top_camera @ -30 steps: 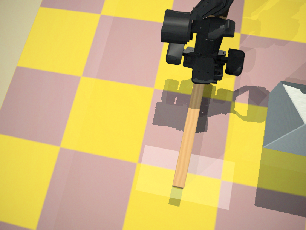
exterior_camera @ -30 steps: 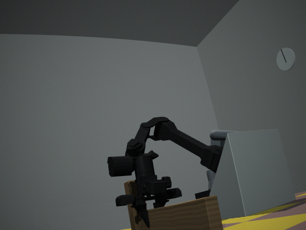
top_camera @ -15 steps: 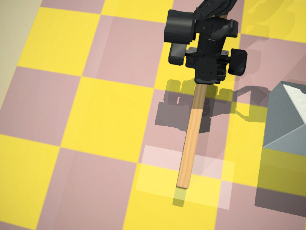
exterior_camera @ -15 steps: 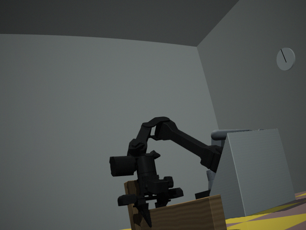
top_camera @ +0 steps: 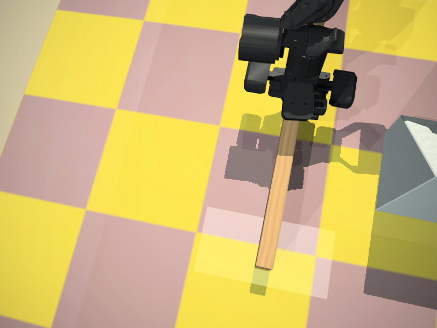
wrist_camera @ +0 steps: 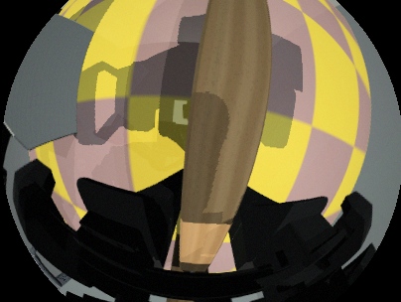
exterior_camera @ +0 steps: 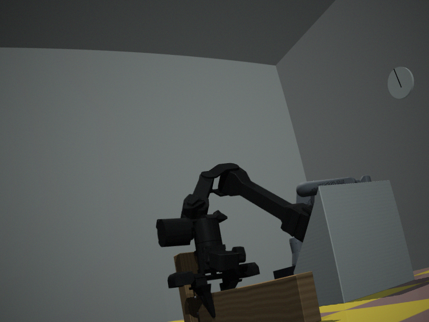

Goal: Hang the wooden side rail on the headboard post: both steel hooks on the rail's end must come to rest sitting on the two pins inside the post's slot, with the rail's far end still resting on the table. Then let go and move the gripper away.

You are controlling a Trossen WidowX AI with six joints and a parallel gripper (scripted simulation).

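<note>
Right now my gripper tip is 15 cm to the left of the dark wooden headboard post, 6 cm below it and 2 cm past it.
</note>
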